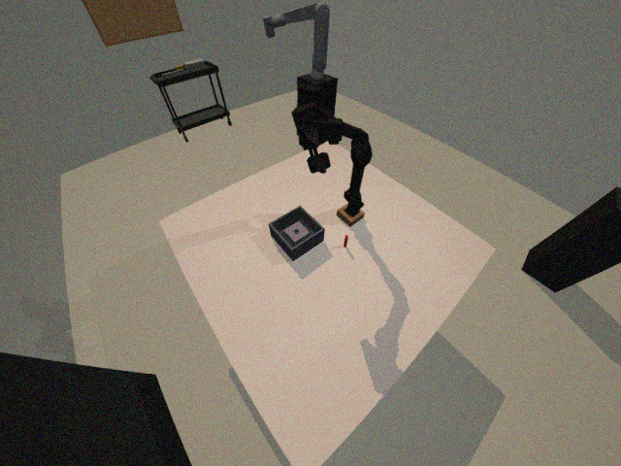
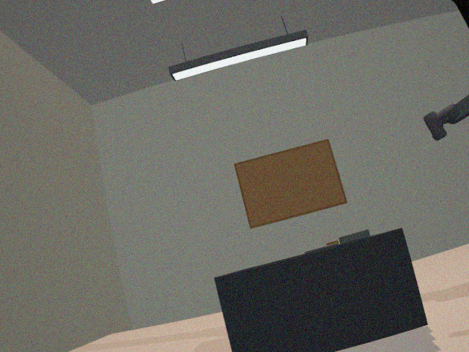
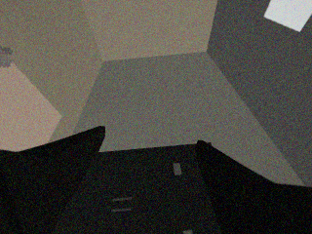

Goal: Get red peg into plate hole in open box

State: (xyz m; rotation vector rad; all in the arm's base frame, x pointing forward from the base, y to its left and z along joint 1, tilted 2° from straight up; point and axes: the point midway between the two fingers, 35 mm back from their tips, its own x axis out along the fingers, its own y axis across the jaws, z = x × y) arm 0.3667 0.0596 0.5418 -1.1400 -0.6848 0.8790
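Now: gripper tip 20 cm past the red peg and 55 cm above it. The rest, counted from my gripper tip: dark box: 6 cm behind, 19 cm to the right, 56 cm below.
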